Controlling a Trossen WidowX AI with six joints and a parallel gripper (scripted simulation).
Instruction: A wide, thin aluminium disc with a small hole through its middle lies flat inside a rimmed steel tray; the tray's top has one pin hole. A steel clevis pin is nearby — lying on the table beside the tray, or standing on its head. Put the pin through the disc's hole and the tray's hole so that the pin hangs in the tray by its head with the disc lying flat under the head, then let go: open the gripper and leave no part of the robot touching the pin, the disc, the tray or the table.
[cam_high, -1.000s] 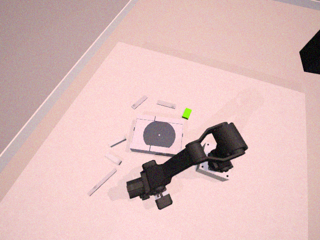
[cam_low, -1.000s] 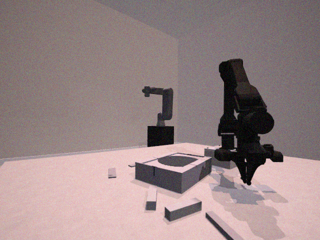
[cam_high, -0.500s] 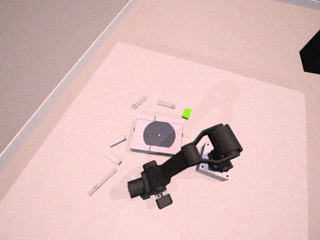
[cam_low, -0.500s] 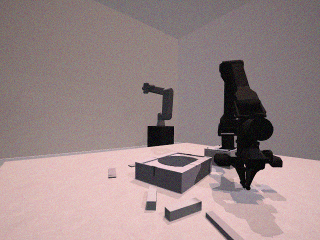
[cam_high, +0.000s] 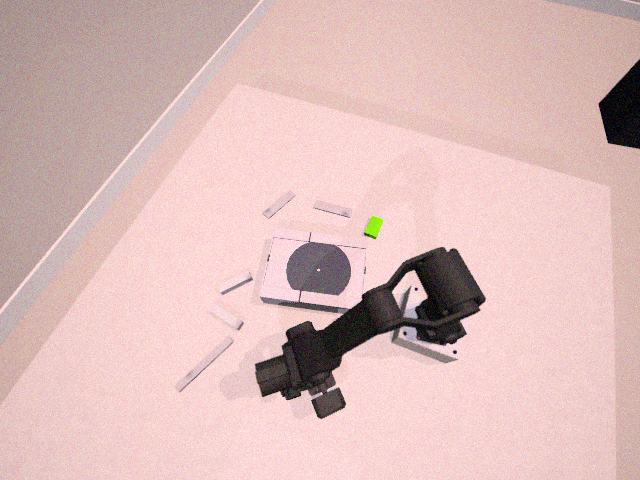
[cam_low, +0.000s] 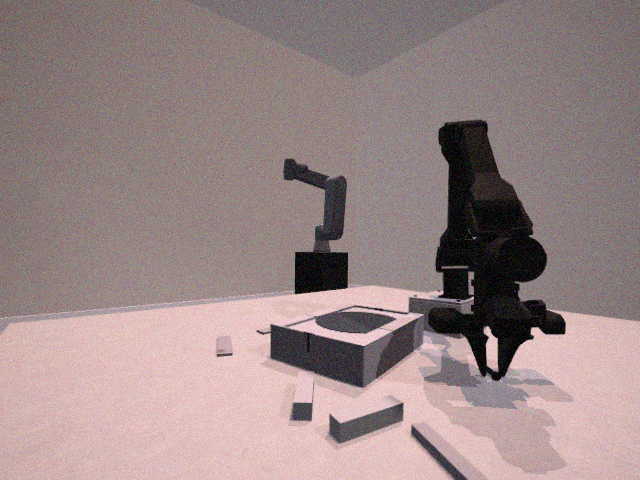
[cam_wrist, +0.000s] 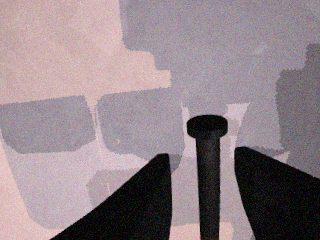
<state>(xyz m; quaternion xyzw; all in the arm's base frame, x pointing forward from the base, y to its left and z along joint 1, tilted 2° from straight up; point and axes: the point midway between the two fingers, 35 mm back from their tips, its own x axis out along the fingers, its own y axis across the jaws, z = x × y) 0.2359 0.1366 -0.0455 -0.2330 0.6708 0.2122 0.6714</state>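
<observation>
My gripper tip is now 10 mm to the left of the steel pin and 10 mm past it. Also, from my gripper tip: rimmed tray: 230 mm to the right, 50 mm ahead, 40 mm above; then dark disc: 220 mm to the right, 60 mm above, 40 mm ahead; then bar: 250 mm ahead, 40 mm to the left.
</observation>
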